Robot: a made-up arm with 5 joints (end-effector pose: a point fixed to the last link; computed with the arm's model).
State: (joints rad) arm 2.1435 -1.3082 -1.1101 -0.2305 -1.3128
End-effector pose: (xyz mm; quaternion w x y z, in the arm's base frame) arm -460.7 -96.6 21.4 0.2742 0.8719 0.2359 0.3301
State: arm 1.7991 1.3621 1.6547 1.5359 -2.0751
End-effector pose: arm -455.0 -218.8 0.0 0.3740 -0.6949 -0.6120 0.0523
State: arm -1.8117 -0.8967 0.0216 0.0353 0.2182
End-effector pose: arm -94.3 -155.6 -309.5 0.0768 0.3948 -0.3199 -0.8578
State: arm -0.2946 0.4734 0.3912 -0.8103 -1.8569
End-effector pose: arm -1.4 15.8 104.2 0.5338 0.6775 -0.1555 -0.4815
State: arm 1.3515 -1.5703 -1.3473 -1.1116 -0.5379
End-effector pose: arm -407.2 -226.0 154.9 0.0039 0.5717 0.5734 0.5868
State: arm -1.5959 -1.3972 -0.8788 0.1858 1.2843
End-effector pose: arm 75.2 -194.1 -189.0 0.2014 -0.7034 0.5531 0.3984
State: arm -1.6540 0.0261 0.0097 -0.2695 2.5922
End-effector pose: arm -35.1 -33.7 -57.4 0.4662 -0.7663 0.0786 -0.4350
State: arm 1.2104 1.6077 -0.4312 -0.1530 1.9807
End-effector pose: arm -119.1 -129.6 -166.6 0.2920 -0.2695 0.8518 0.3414
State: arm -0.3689 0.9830 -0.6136 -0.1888 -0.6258
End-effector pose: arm -346.7 36.0 76.6 0.4419 0.7670 0.4651 -0.0078
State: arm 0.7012 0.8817 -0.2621 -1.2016 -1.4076
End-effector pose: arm -234.4 14.6 -58.6 0.7829 0.4851 -0.0700 0.3832
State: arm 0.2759 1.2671 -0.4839 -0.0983 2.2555
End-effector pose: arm -289.6 -88.7 -76.7 0.2866 0.0755 -0.8168 -0.4951
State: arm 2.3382 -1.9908 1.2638 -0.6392 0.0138
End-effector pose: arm -12.2 -360.8 177.0 0.5114 -0.8332 0.1608 -0.1356
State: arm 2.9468 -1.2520 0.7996 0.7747 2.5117
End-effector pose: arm -343.9 -308.0 149.6 0.3343 0.2707 0.5255 -0.7340
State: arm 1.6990 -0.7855 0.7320 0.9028 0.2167
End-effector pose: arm -206.8 -374.1 298.2 0.6324 -0.5738 0.4940 -0.1639
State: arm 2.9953 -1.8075 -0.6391 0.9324 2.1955
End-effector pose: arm -430.5 -231.2 -20.0 0.6286 0.1728 -0.0464 -0.7569
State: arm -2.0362 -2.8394 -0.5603 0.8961 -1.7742
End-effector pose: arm -387.8 -211.0 -6.1 0.4624 0.8103 0.3235 -0.1579
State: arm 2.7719 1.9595 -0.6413 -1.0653 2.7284
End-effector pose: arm -61.8 -175.9 77.3 0.6679 0.3074 0.5975 -0.3200
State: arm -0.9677 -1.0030 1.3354 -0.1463 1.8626
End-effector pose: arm -67.3 -342.3 -151.9 0.4696 0.8633 -0.1783 -0.0488
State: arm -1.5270 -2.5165 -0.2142 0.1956 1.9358
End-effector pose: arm -257.4 -296.9 -158.6 0.4592 0.4914 -0.6062 -0.4245
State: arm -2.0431 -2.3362 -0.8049 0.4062 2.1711
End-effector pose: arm -223.7 -307.0 -200.5 0.5118 0.5424 -0.5669 -0.3500
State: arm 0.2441 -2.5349 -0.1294 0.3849 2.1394
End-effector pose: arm 33.8 -281.7 -85.4 0.0485 -0.6632 0.7421 -0.0836
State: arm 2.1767 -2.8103 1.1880 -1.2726 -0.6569
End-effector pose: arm 72.1 -192.3 22.8 0.3335 -0.8574 -0.1922 0.3417
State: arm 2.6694 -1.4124 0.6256 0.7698 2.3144
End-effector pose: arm -302.6 -294.8 205.1 0.3693 0.0599 0.5046 -0.7781
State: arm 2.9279 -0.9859 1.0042 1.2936 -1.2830
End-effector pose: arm -246.0 -421.9 138.3 0.6872 -0.5056 -0.4080 0.3249
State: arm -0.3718 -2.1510 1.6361 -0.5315 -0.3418
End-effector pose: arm -351.2 -368.6 -122.3 0.1314 -0.0989 -0.5330 -0.8300
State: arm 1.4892 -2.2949 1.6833 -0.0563 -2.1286
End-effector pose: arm -51.7 -279.6 -227.2 0.3747 0.2963 -0.0013 0.8785
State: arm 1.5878 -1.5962 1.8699 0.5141 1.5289
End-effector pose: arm -41.4 -470.0 -19.1 0.0809 0.4711 -0.8733 0.0943
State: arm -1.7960 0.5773 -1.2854 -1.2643 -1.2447
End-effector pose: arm -84.0 -151.2 242.7 0.0992 -0.4163 -0.9014 0.0661
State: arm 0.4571 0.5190 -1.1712 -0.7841 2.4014
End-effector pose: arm -303.4 -138.7 -3.7 0.6110 0.1599 -0.7658 -0.1210
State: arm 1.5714 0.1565 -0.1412 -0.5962 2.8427
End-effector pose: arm -248.3 -35.3 43.1 0.1147 0.5589 -0.6729 -0.4708
